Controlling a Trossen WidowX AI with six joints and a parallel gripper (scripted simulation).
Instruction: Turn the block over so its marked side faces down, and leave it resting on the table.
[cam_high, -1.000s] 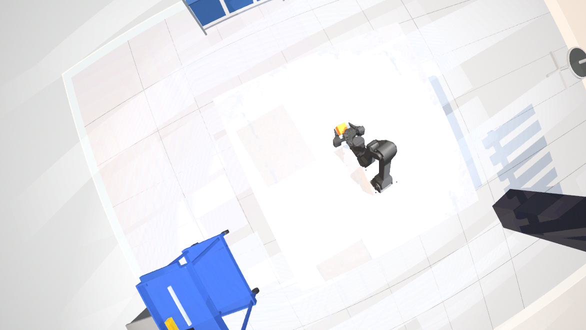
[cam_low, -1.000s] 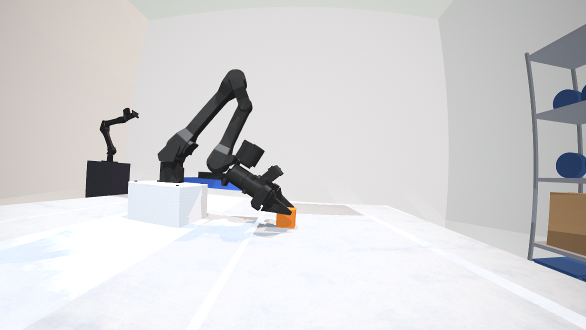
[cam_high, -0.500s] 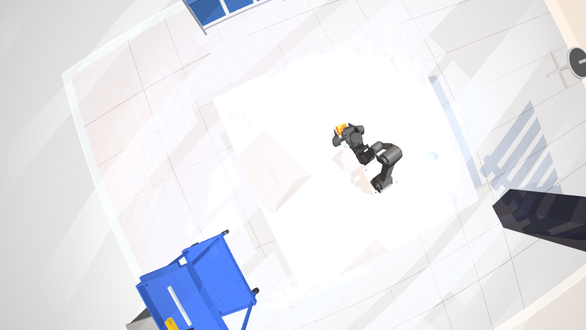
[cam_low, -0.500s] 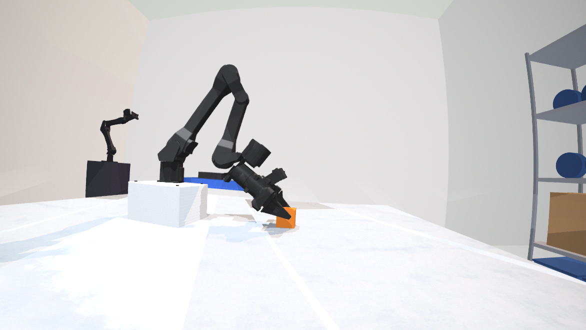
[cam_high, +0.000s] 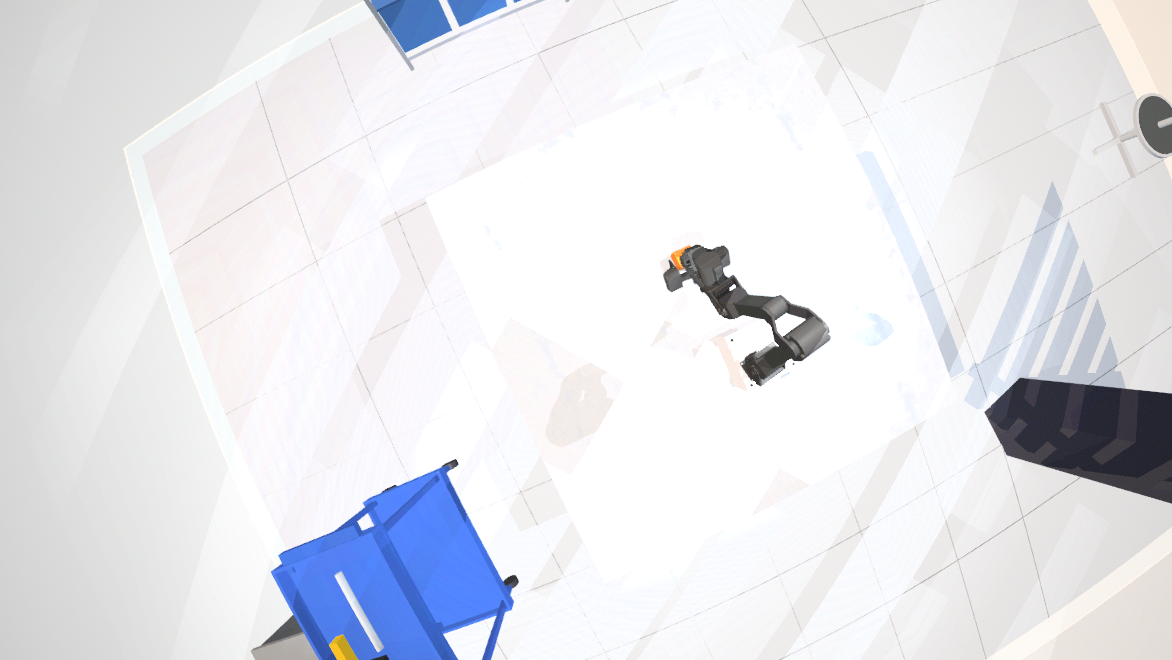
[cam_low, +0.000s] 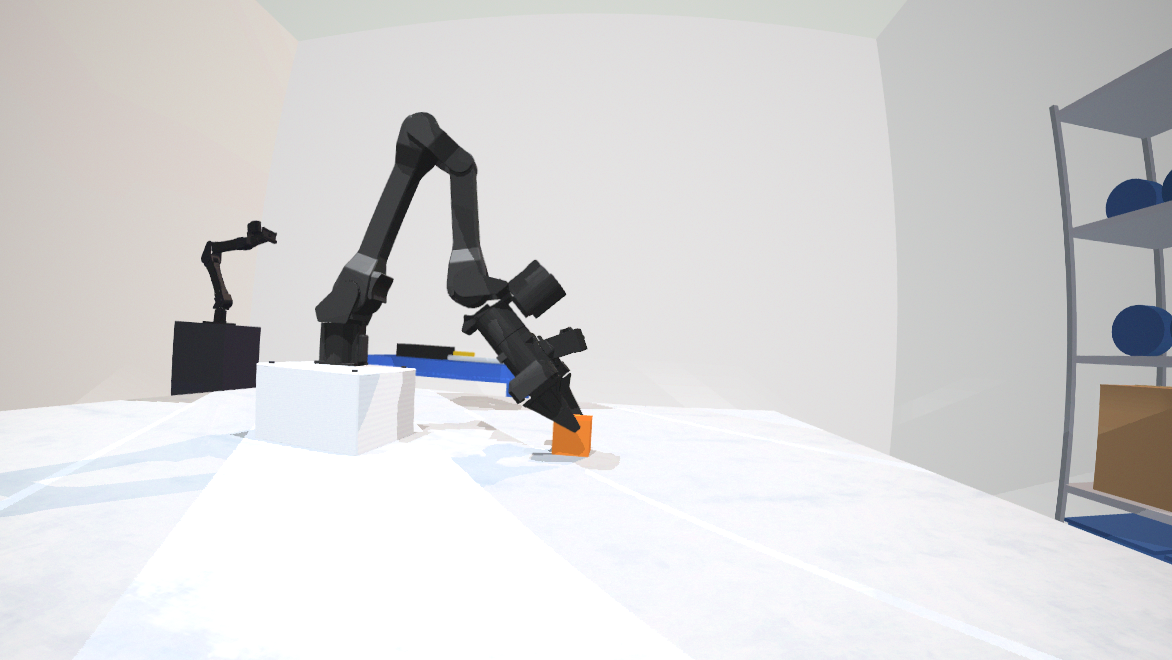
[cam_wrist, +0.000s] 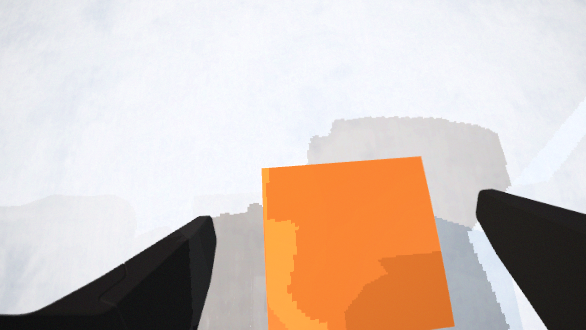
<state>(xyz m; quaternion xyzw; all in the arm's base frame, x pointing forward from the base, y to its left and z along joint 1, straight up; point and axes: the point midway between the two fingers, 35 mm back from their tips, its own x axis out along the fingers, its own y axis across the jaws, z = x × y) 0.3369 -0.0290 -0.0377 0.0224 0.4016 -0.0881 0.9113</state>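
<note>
The block is 20 mm behind my gripper tip, 10 mm to the left of it and 10 mm below it.
</note>
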